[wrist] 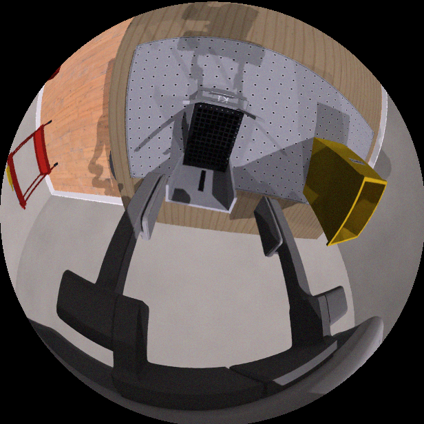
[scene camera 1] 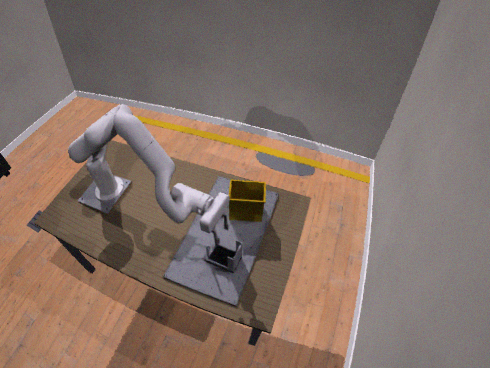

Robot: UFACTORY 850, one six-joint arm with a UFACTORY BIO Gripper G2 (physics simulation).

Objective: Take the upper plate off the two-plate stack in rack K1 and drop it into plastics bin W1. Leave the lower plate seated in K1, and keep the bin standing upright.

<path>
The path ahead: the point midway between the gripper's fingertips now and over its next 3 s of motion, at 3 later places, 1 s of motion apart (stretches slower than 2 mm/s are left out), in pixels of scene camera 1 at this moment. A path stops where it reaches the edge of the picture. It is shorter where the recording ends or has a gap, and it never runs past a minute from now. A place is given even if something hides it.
The gripper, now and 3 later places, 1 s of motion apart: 222, 235; 222, 251; 222, 252; 222, 253
</path>
